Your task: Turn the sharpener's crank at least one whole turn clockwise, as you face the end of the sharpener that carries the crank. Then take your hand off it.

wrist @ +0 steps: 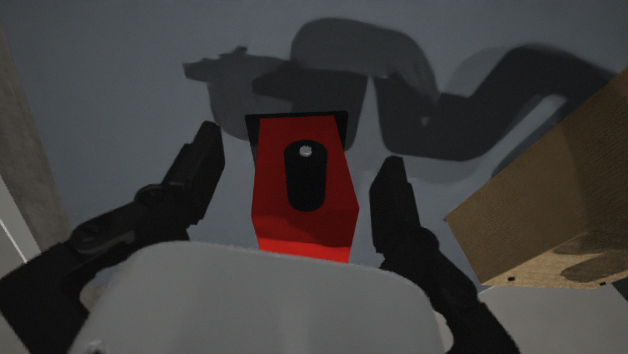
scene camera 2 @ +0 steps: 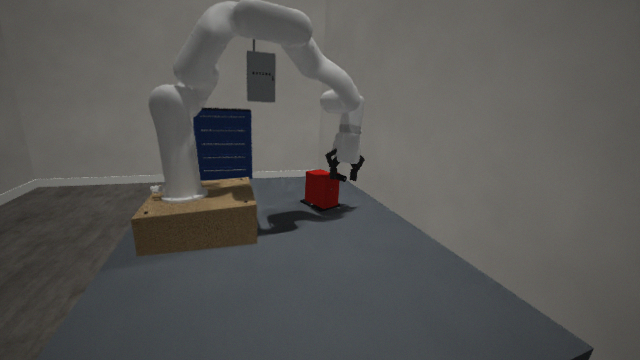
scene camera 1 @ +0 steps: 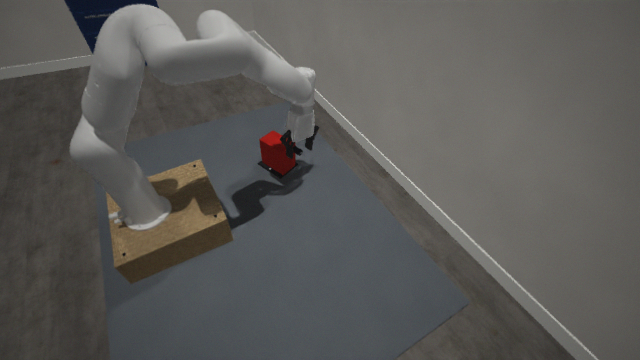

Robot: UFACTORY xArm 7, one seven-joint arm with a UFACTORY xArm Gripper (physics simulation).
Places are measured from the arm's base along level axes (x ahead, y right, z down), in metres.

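Pixels of known places: gripper, between the fingertips: [wrist: 302, 158] [scene camera 2: 343, 179] [scene camera 1: 299, 152]; arm's base, origin of its link: [scene camera 2: 185, 196] [scene camera 1: 149, 213].
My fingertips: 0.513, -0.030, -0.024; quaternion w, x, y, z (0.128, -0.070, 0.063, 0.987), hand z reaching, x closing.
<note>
For each thing: its top centre in the pictures, then the offset to it from my fingertips, as dx, dy, dz. "*": a spot on its surface instead. Level surfaces: height alone.
- red sharpener, a spot on its surface: [wrist: 300, 235] * -0.029, -0.073, +0.002
- crank's black handle, a spot on its surface: [wrist: 306, 185] [scene camera 2: 342, 175] * -0.003, -0.004, -0.016
- mat, height of its surface: dz +0.130
The red sharpener [scene camera 1: 275, 152] [scene camera 2: 319, 190] [wrist: 300, 235] stands upright on a black base on the blue-grey mat. Its crank's black handle [scene camera 2: 342, 178] [wrist: 306, 185] sticks out near the top of one end, with a pale dot on the handle's tip. My gripper [scene camera 1: 300, 148] [scene camera 2: 344, 178] [wrist: 302, 158] is open and points down at that end. In the wrist view the handle shows between the two fingers, with a gap on either side. In the scene views the fingertips are about level with the handle. The crank's arm is hidden behind the handle and fingers.
The arm's wooden base block [scene camera 1: 175, 245] [scene camera 2: 200, 230] [wrist: 530, 175] stands on the mat [scene camera 1: 300, 280] [scene camera 2: 320, 295], to one side of the sharpener. A wall [scene camera 1: 480, 125] [scene camera 2: 480, 130] runs along the mat's far side. A blue cabinet [scene camera 2: 225, 145] stands behind the arm.
</note>
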